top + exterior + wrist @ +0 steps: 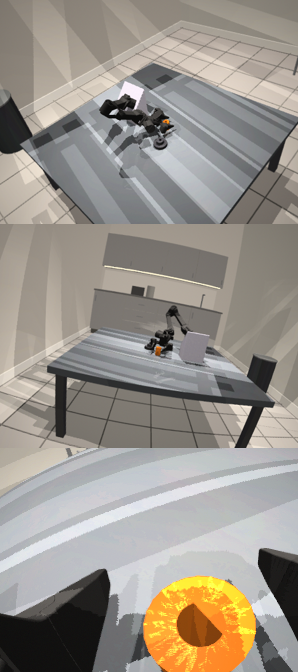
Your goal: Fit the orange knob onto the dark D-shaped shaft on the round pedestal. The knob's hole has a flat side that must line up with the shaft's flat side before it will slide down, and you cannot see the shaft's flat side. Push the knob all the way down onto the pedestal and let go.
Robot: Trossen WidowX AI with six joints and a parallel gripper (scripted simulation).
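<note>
Now: gripper tip 2 cm past the orange knob, 3 cm to the left of it and 2 cm above it. The rest, counted from my gripper tip: round dark pedestal 4 cm ahead, 17 cm to the right, 2 cm below.
</note>
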